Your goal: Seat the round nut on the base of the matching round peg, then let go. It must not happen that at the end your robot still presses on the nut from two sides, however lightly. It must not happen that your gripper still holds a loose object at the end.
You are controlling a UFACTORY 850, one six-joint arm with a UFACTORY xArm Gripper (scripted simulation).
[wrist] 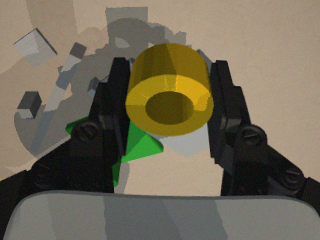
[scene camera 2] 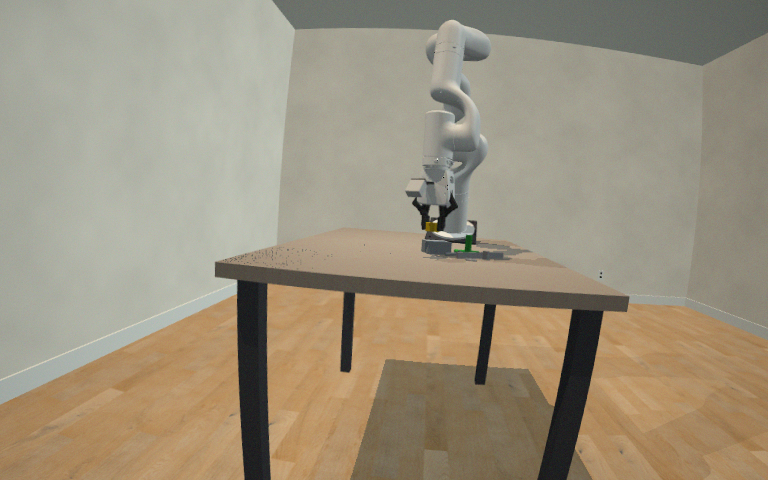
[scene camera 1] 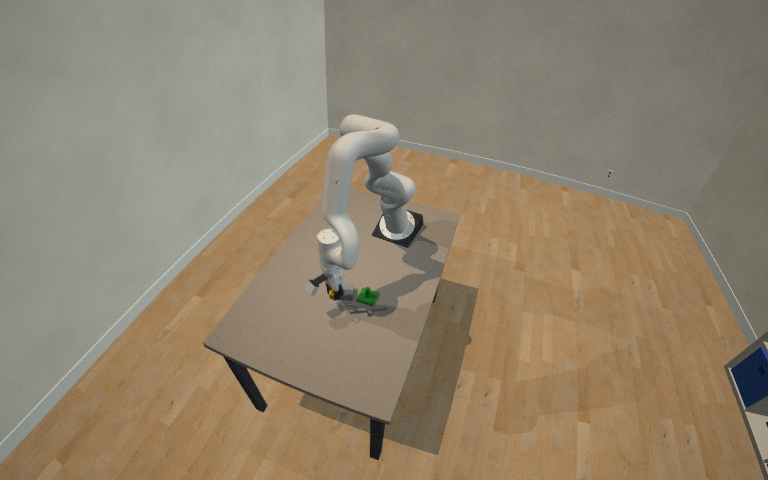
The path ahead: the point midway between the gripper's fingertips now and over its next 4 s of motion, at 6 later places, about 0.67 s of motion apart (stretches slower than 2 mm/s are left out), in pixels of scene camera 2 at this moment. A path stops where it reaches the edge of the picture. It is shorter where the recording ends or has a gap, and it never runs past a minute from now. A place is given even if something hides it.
My gripper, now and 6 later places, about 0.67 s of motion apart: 432, 230; 448, 230; 468, 230; 469, 232; 469, 234; 469, 235; 468, 236
